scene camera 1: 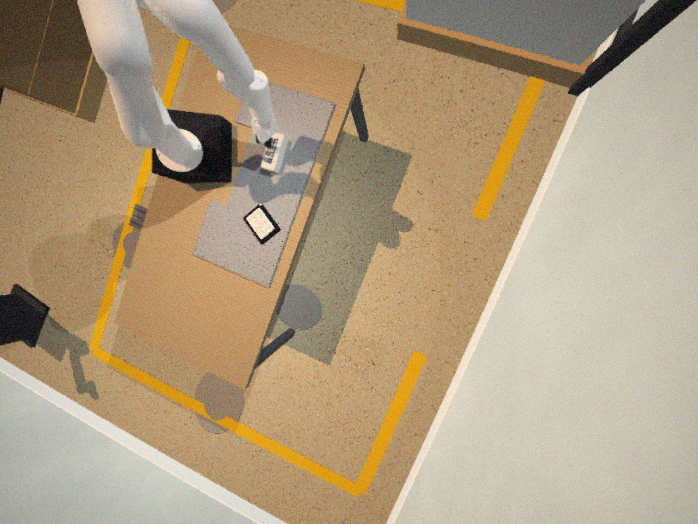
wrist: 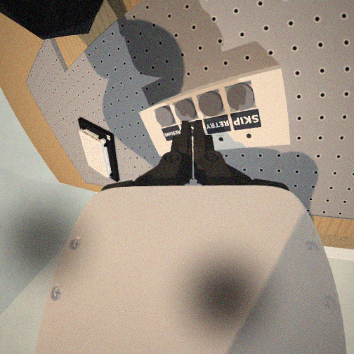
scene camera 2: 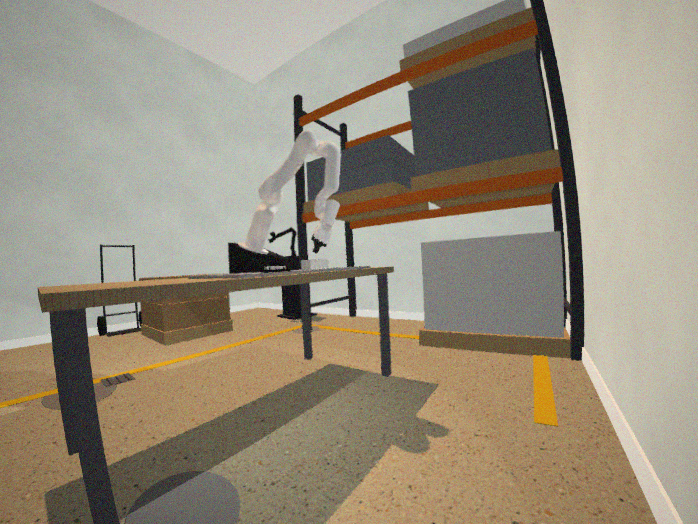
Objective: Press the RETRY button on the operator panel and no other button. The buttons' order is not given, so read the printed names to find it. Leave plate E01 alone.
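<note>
The white operator panel (scene camera 1: 283, 147) (scene camera 2: 315, 263) (wrist: 277, 107) has a row of four round buttons. In the wrist view the labels appear upside down. The RETRY button (wrist: 210, 101) is second from the right, beside the SKIP button (wrist: 240, 96) at the right end. The other two buttons (wrist: 185, 108) (wrist: 165, 116) lie to the left; their labels are partly covered or too small to read surely. My gripper (scene camera 1: 264, 140) (scene camera 2: 317, 248) (wrist: 192, 135) is shut and empty, above the panel. In the wrist view its tips overlap the label strip left of RETRY. A black-edged pale plate (scene camera 1: 261, 223) (wrist: 95, 152) lies apart; its print is not legible.
The panel and plate are on a grey perforated mat (scene camera 1: 236, 248) (wrist: 320, 60) on the wooden table (scene camera 1: 186, 315) (scene camera 2: 169, 286). The arm's black base (scene camera 1: 217, 141) (wrist: 50, 15) stands beside the mat. A storage rack (scene camera 2: 570, 253) stands behind.
</note>
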